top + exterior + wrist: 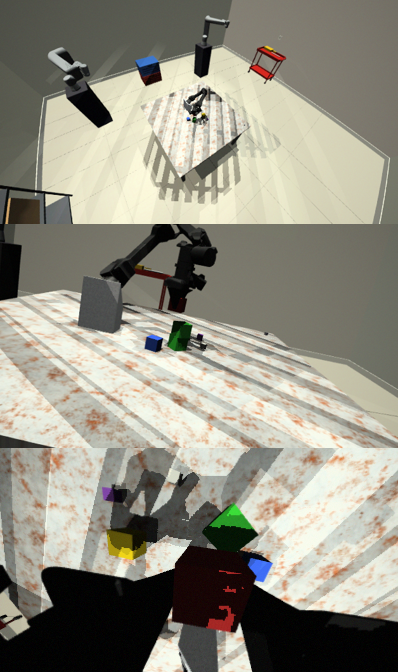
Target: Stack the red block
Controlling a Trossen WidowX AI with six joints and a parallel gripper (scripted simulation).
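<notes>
My gripper tip is 11 cm above the blue block, 8 cm to the left of it and 5 cm past it. The rest, counted from my gripper tip: white block 13 cm ahead, 12 cm below, 4 cm to the left; then yellow block 16 cm to the left, 11 cm below, 4 cm ahead; then red block 2 cm above.
</notes>
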